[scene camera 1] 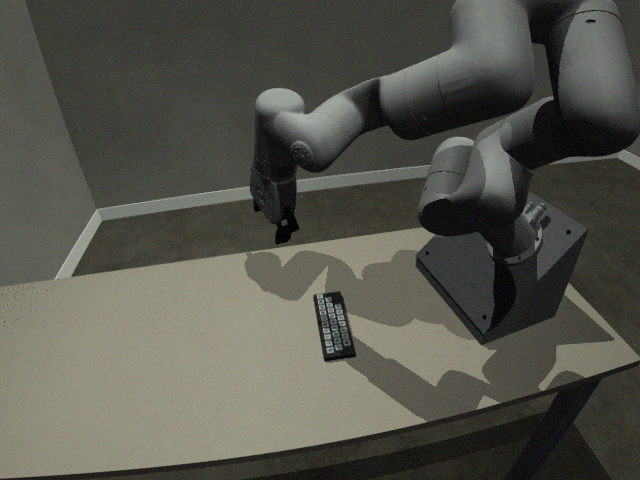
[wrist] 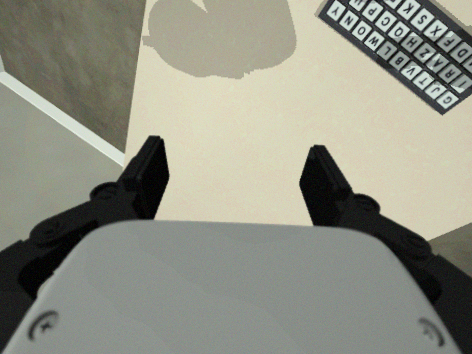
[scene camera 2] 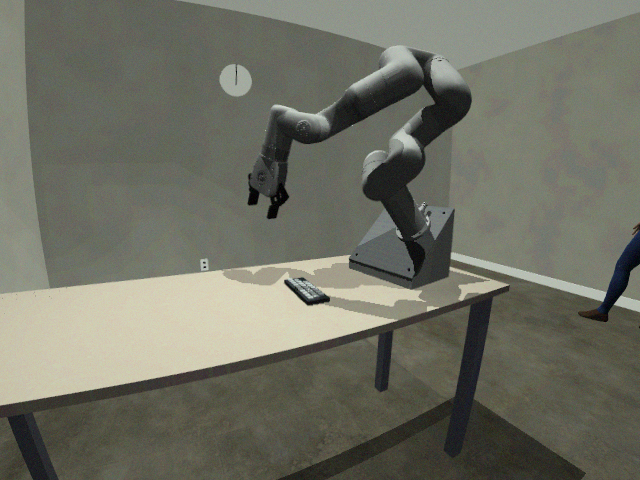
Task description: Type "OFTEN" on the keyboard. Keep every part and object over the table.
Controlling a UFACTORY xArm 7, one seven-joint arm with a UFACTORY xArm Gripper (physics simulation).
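Frame: origin at the arm's base, x ahead, y up, z right, level; centimetres.
Seen in the pictures: gripper, fingertip midpoint: [scene camera 1: 271, 224] [wrist: 236, 160] [scene camera 2: 261, 211]; arm's base, origin of the base link: [scene camera 1: 514, 239] [scene camera 2: 413, 227].
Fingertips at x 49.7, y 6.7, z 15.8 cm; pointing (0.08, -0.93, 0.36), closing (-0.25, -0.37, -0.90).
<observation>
Offsets run from my fingertips to a thing's middle. Level surfaces: height alone.
A black keyboard with pale letter keys {dx -9.0, dy -22.7, dz -9.1 cm} [scene camera 1: 334, 326] [scene camera 2: 306, 290] [wrist: 398, 60] lies flat on the table {dy -23.6 cm} [scene camera 1: 155, 372] [scene camera 2: 155, 330] [wrist: 225, 115]. In the wrist view it is at the upper right, cut by the frame, its letters turned nearly upside down. The O key {dx -8.0, dy -22.1, dz -4.3 cm} [wrist: 361, 31], N key {dx -8.4, dy -22.1, dz -2.5 cm} [wrist: 348, 20] and T key {dx -6.3, dy -22.1, dz -13.3 cm} [wrist: 422, 81] show in its outer row. An E key cannot be made out. My gripper [scene camera 1: 268, 225] [scene camera 2: 262, 209] [wrist: 236, 160] is open and empty, high up and to the far left side of the keyboard in the scene views.
The arm's grey wedge-shaped base [scene camera 1: 454, 279] [scene camera 2: 382, 255] stands at the right end of the table, beyond the keyboard. The arm's shadows fall around the keyboard. The table's far edge runs below the gripper in scene camera 1 and along the left in the wrist view.
</observation>
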